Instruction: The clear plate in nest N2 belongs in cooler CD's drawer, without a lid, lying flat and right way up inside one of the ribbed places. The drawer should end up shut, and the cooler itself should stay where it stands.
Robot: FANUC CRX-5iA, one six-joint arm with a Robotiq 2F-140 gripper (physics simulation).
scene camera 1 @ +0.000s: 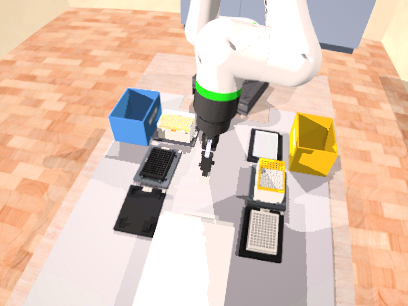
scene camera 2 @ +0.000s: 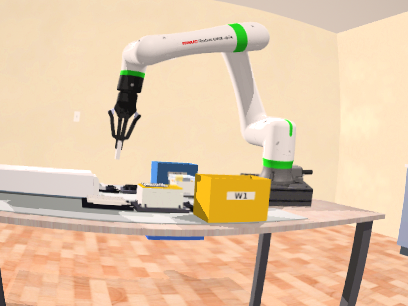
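Where they show: gripper, fingertip midpoint: [scene camera 1: 203, 181] [scene camera 2: 116, 159]; arm's base, origin of the base link: [scene camera 2: 276, 180].
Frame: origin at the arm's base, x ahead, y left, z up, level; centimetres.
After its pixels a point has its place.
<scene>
My gripper [scene camera 1: 207, 150] [scene camera 2: 118, 156] {y 1.9, x 62.9, z 5.6 cm} is shut and empty, pointing down above the table behind the cooler. A white box [scene camera 1: 192, 260] {y 4.2, x 83.1, z 0.2 cm} [scene camera 2: 45, 181] {y 13.7, x 89.7, z -2.8 cm}, which looks like the cooler, stands at the front centre. Its drawer looks shut in scene camera 1; the inside is hidden. No clear plate can be made out with certainty, and no nest label is readable. At the left front, a black nest [scene camera 1: 140, 210] {y -16.1, x 69.6, z -6.9 cm} holds no plate that I can see. At the right rear, a black-rimmed nest [scene camera 1: 250, 146] {y 12.6, x 34.6, z -6.9 cm} has a pale flat area within its rim.
A blue bin [scene camera 1: 131, 125] {y -28.9, x 43.3, z 1.5 cm} [scene camera 2: 160, 172] {y -24.3, x 41.7, z -0.1 cm} stands at left, a yellow bin [scene camera 1: 311, 159] {y 33.2, x 41.2, z -0.5 cm} [scene camera 2: 215, 200] {y 40.6, x 39.3, z -2.0 cm} at right. A black plate [scene camera 1: 158, 163] {y -16.7, x 51.5, z -5.9 cm} and a pale tip box [scene camera 1: 176, 131] {y -14.1, x 38.5, z -1.9 cm} are on the left. A yellow-topped box [scene camera 1: 270, 187] {y 20.7, x 55.7, z -0.6 cm} [scene camera 2: 161, 197] {y 25.0, x 50.6, z -3.8 cm} and a white well plate [scene camera 1: 263, 232] {y 21.0, x 68.3, z -5.6 cm} are on the right.
</scene>
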